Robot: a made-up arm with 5 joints.
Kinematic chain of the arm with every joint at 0, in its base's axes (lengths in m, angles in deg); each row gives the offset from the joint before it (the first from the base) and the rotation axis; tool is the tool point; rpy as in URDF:
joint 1: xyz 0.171 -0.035 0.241 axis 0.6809 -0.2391 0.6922
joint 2: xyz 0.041 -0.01 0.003 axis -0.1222 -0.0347 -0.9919
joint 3: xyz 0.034 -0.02 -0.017 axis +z
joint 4: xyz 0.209 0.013 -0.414 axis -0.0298 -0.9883 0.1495
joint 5: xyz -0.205 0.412 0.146 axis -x
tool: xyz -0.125 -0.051 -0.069 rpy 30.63 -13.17 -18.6
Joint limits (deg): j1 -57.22..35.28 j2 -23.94..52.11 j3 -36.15..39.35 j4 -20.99..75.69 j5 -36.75..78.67
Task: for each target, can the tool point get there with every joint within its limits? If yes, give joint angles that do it. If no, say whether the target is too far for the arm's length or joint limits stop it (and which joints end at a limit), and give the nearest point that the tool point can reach.
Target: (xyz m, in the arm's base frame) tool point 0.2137 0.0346 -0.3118
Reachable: yes | joints -43.06 19.42 6.73 9.00 -18.02
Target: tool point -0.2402 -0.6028 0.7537
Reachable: no: joint limits stop it (at a limit: joint 1, joint 2, joint 3, joint 4, joint 5) | nearest point 0.3959 -0.3920 0.1598 | short by 0.895 m
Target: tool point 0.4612 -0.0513 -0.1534
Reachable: yes | joints -30.17 27.47 -29.53 -3.46 23.97
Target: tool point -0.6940 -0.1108 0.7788
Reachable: no: joint limits stop it (at a limit: joint 1, joint 2, joint 4, joint 5) | nearest point -0.1049 0.1003 0.1512 | short by 0.886 m
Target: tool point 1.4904 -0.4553 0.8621
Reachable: no: too far | nearest point 0.5587 -0.1384 0.0873 | short by 1.253 m
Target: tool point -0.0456 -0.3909 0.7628
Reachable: no: joint limits stop it (at a limit: joint 1, joint 2, joint 3, joint 4, joint 5) | nearest point 0.3959 -0.3920 0.1598 | short by 0.747 m
